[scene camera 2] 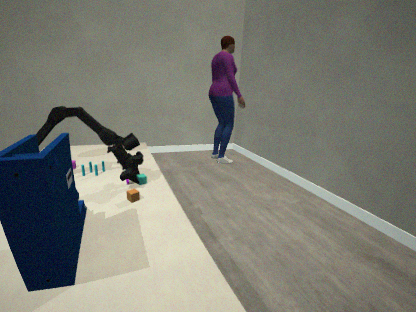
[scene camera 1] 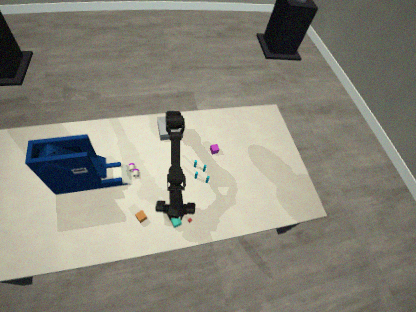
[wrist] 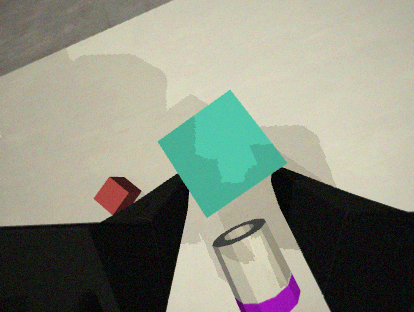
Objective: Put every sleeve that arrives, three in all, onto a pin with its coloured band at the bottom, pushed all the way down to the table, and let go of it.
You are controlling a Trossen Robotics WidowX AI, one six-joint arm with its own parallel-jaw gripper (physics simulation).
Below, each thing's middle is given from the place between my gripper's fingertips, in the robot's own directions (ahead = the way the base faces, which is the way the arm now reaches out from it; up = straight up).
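Scene:
I find the teal cube (wrist: 220, 153) 1 cm ahead of my hand and 1 cm above it. The small red cube (wrist: 117, 193) is 1 cm ahead of my hand as well, and 7 cm to the left of it. As for the blue dispenser (scene camera 2: 49, 219), it stands 25 cm behind my hand, 41 cm to the right of it and 15 cm above it.

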